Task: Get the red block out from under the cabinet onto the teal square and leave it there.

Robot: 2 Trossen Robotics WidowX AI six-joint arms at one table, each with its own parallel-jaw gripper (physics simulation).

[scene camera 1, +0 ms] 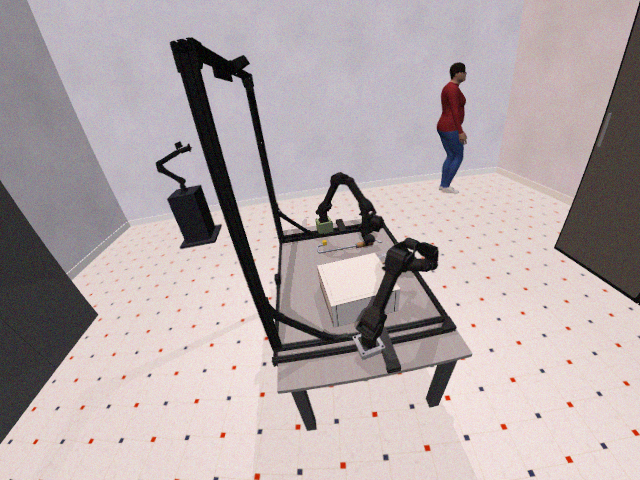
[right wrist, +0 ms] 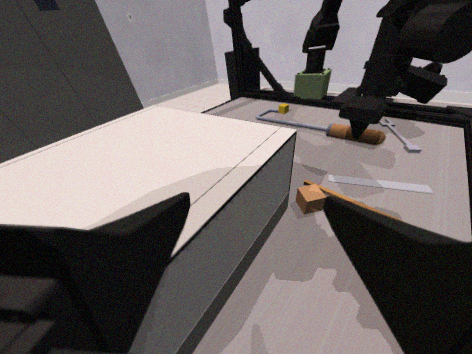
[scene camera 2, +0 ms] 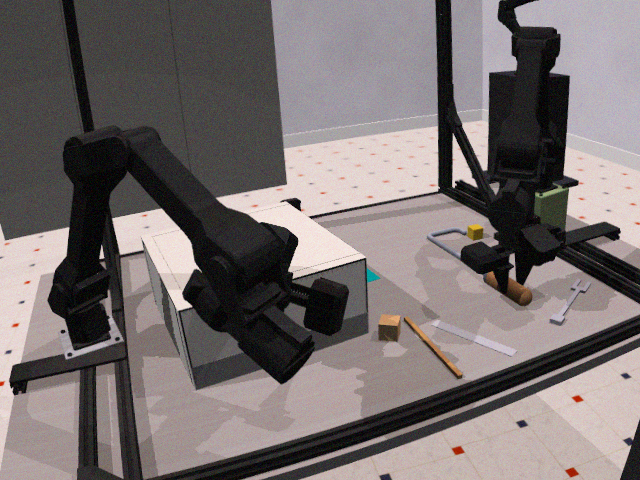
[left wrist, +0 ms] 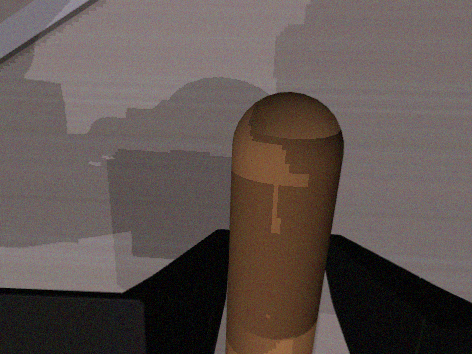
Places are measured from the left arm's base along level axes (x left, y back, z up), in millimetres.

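Pixels of known places: left gripper, between the fingertips: (scene camera 1: 366,244) (right wrist: 358,135) (scene camera 2: 511,290) (left wrist: 277,245); right gripper, between the fingertips: (right wrist: 256,200) (scene camera 2: 304,281); left arm's base, origin of its link: (scene camera 1: 323,220) (right wrist: 313,71) (scene camera 2: 538,187); right arm's base, origin of its link: (scene camera 1: 368,341) (scene camera 2: 89,335).
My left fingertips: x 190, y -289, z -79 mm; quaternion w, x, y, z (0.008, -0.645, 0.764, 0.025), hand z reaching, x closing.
Ahead of a thing's pixels: the offset from my left fingertips to its top centre. "spot": to the spot under its first point.
The red block is hidden in every view. The white cabinet @(dz +117, dx -224, dy -396 mm) (scene camera 1: 351,278) (scene camera 2: 309,248) (right wrist: 147,151) stands in the middle of the table. A corner of the teal square @(spot: dz -18, dx -227, dy -145 mm) (scene camera 2: 371,275) shows behind its far end. My left gripper (scene camera 1: 368,240) (scene camera 2: 510,278) (right wrist: 358,135) (left wrist: 277,245) is shut on the wooden handle @(dz +19, dx -16, dy +3 mm) (scene camera 2: 515,290) (right wrist: 368,136) (left wrist: 284,211) of a hook tool, low at the table. The tool's grey rod @(spot: dz -4, dx -226, dy +39 mm) (scene camera 2: 444,243) (right wrist: 291,123) curls beside a small yellow block @(dz +6, dx -236, dy +138 mm) (scene camera 1: 324,242) (scene camera 2: 474,231) (right wrist: 284,108). My right gripper (scene camera 1: 430,259) (scene camera 2: 304,329) (right wrist: 256,200) is open and empty, in the air by the cabinet's near side.
A wooden cube @(dz +11, dx -38, dy -238 mm) (scene camera 2: 390,327) (right wrist: 310,198), a thin wooden stick @(dz -12, dx +26, dy -206 mm) (scene camera 2: 433,348) and a flat ruler @(dz -18, dx +46, dy -136 mm) (scene camera 2: 472,337) (right wrist: 371,182) lie on the table beside the cabinet. A green box (scene camera 1: 325,226) (right wrist: 312,84) stands at the far rail. A person (scene camera 1: 452,129) stands in the room.
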